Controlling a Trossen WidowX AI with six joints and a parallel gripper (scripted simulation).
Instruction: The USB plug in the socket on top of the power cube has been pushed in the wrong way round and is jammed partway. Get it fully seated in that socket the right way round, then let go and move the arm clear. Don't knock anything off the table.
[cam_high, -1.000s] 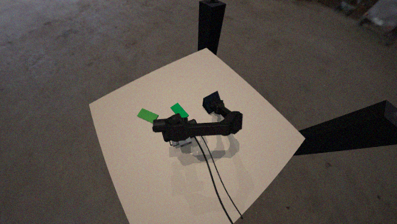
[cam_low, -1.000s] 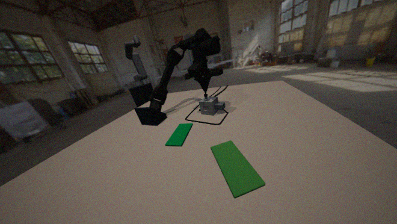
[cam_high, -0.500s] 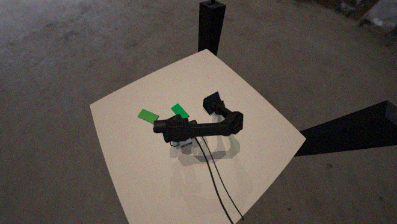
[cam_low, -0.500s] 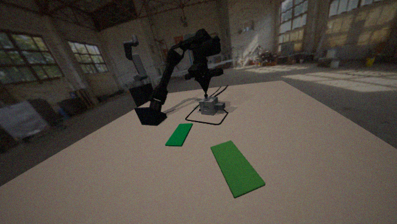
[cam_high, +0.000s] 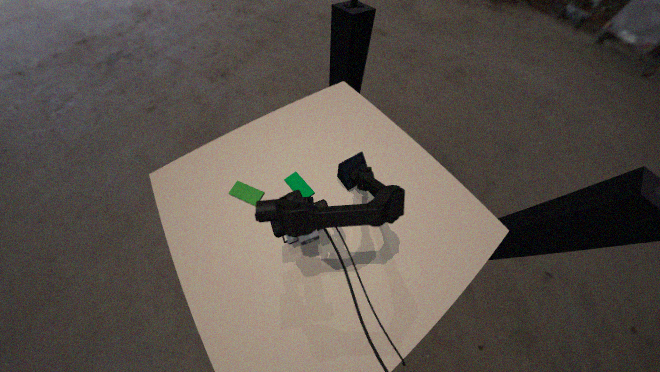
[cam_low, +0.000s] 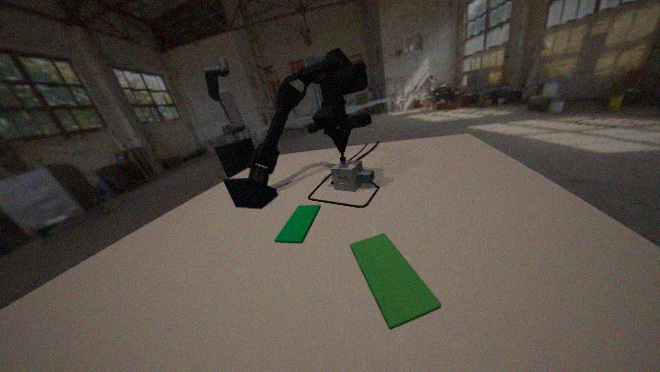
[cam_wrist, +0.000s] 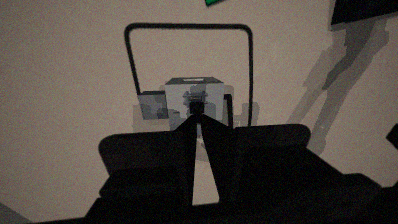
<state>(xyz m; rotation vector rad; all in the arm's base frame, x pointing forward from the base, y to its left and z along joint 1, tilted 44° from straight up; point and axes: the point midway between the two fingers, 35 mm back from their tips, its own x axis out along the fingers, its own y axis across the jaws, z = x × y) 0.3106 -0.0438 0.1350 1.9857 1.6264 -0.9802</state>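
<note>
My gripper tip is now 20 mm above the USB plug.
</note>
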